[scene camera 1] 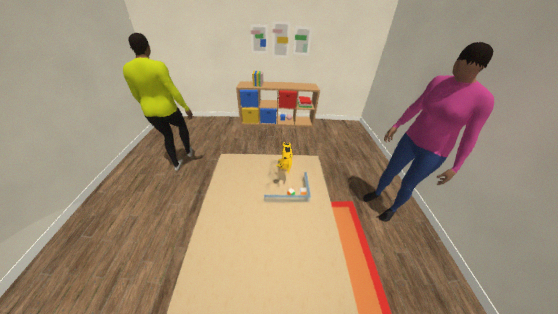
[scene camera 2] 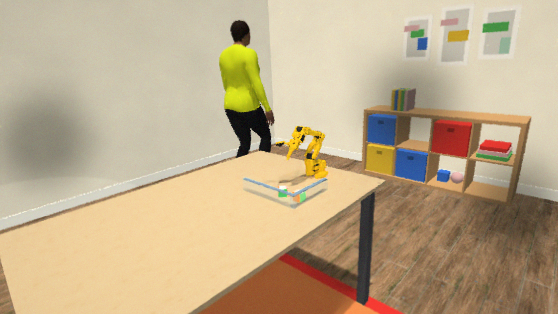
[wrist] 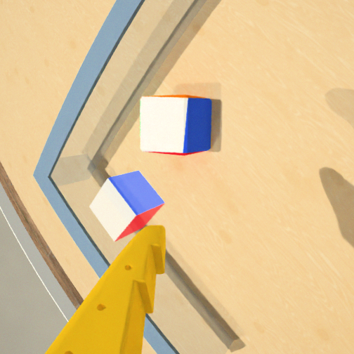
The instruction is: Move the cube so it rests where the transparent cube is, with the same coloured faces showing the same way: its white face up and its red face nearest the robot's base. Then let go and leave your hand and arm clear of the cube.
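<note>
The solid cube rests on the table inside the walled corner, white face up. The wrist view shows its blue face at the right and thin strips of orange and red. The transparent cube is paler, nearer the corner and apart from the solid cube. It is turned differently, with white, blue and red faces showing in the wrist view. My gripper is fully open and empty, above the table on the base side of the cubes. One notched jaw shows in the wrist view.
A low clear wall with a blue top edge forms an L beyond and beside the cubes. The wooden table carries the yellow arm. Two people stand beside the table, and a shelf unit stands behind it.
</note>
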